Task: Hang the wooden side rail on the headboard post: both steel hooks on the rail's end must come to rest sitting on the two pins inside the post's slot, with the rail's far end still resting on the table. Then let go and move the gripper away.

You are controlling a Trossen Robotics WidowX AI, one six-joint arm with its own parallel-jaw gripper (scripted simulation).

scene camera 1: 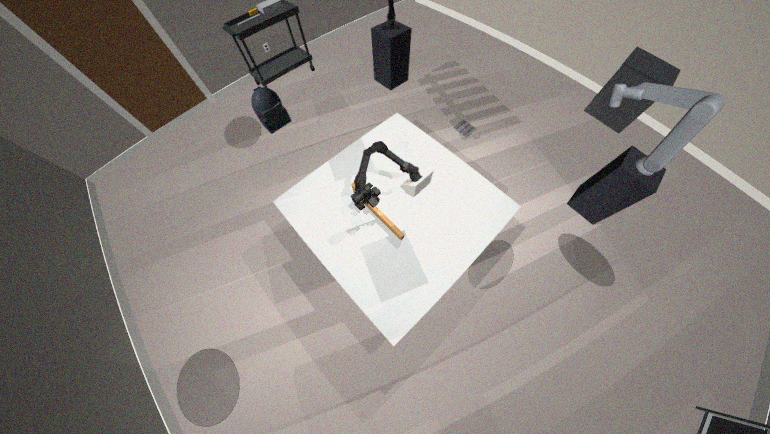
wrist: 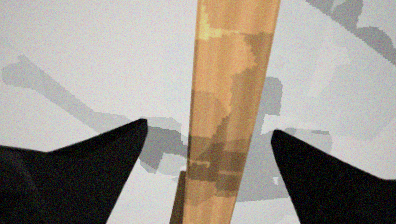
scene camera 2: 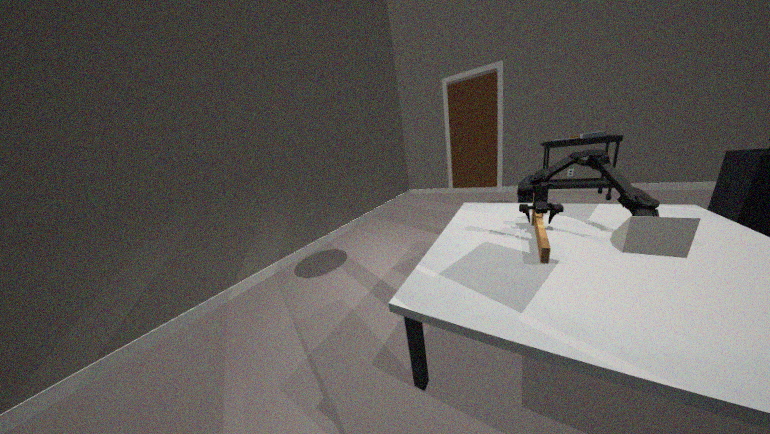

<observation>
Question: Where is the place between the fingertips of my gripper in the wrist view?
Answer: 210,130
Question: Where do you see a wooden side rail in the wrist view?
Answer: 231,52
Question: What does my gripper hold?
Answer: Nothing.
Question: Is my gripper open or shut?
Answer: Open.
</observation>
